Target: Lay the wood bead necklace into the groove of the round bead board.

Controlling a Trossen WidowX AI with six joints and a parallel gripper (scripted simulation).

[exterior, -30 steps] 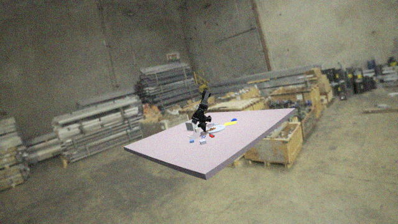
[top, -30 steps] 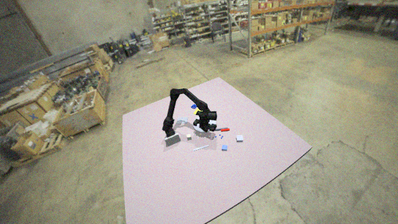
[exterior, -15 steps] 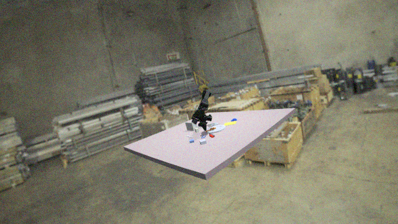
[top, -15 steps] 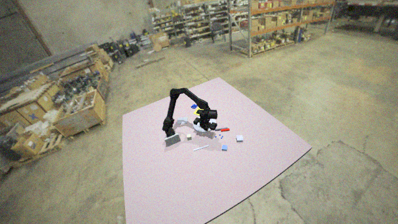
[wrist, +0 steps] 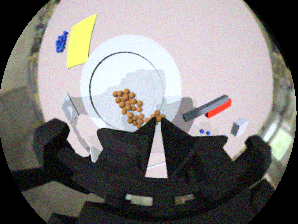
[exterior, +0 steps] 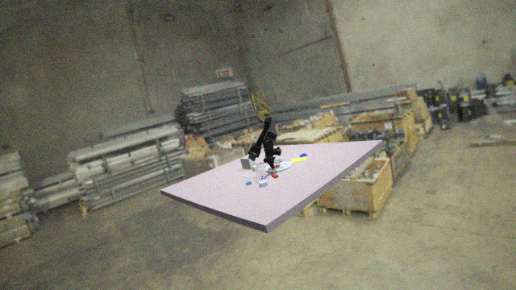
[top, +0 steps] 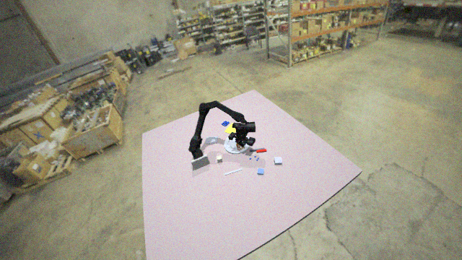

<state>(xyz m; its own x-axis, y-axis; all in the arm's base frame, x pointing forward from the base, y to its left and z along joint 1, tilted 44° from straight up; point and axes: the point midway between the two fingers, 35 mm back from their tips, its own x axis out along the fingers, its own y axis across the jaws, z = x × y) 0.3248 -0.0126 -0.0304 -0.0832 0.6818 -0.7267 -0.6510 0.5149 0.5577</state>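
Right now my gripper tip is 90 mm short of the red-handled tool, 70 mm to the left of it and 20 mm above it. Round my gripper tip: white stick 150 mm to the right, 130 mm behind, 20 mm below; then cream cube 190 mm behind, 30 mm to the right, 10 mm below; then blue block 230 mm to the right, 30 mm ahead, 20 mm below.
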